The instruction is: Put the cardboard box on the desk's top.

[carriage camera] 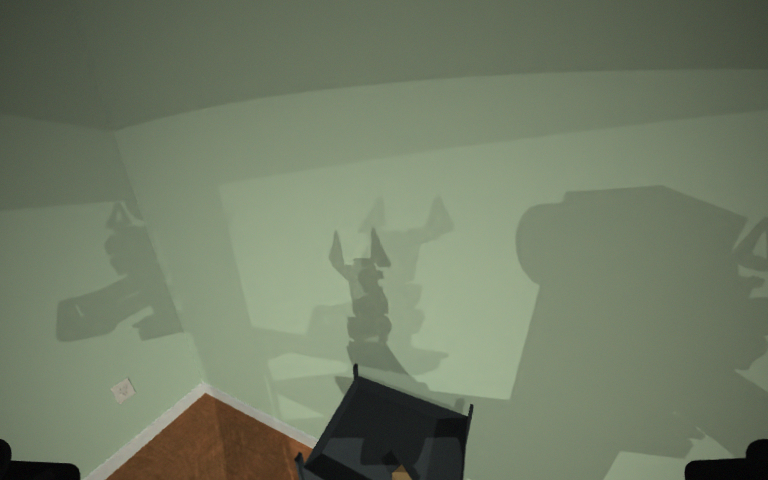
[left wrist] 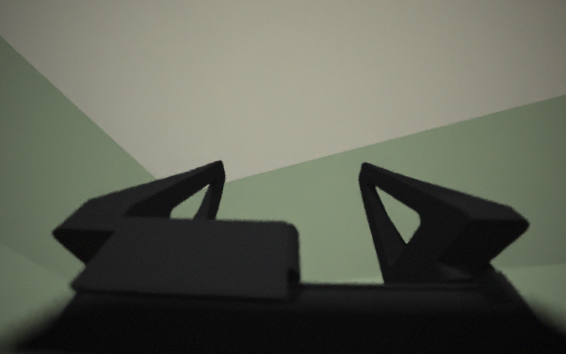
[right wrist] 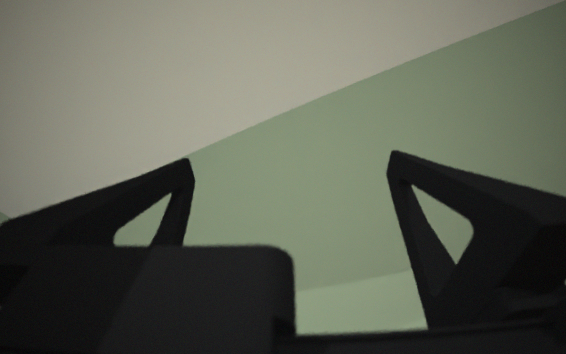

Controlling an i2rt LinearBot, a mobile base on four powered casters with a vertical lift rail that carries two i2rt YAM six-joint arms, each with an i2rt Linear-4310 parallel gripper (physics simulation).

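Places are measured from the left arm's base along level axes (x ahead, y down, z left), in centimetres.
Where they show: left gripper, between the fingertips: (left wrist: 291, 169); right gripper, between the fingertips: (right wrist: 289, 165).
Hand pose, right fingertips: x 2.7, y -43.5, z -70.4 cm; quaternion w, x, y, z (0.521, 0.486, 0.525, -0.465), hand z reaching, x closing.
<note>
After its pixels a point has its place.
The desk does not show in these views. In the carriage view, a small tan patch (carriage camera: 400, 473) @[x 31.5, y 46.2, z -39.9 cm] shows at the bottom edge, within the outline of a dark cart (carriage camera: 396, 397) @[x 54.9, y 46.3, z -39.9 cm]; too little of it shows to tell whether it is the cardboard box. My left gripper (left wrist: 291, 169) @[x 3.3, y -44.1, z 0.5 cm] is open and empty, its fingers wide apart against wall and ceiling in the left wrist view. My right gripper (right wrist: 289, 165) @[x 2.7, y -43.5, z -70.4 cm] is open and empty too, in front of the green wall in the right wrist view. Neither gripper is near any object in its wrist view.
The cart's dark top tray is close at the bottom centre of the carriage view, by the green wall (carriage camera: 470, 316) @[x 50.0, y 4.8, z -61.4 cm]. Brown floor (carriage camera: 186, 441) @[x 77.5, y 115.5, z 80.7 cm] meets white baseboards at a room corner to its left. A wall socket (carriage camera: 122, 390) @[x 78.0, y 74.6, z 103.2 cm] is at the left. Robot shadows fall on the walls.
</note>
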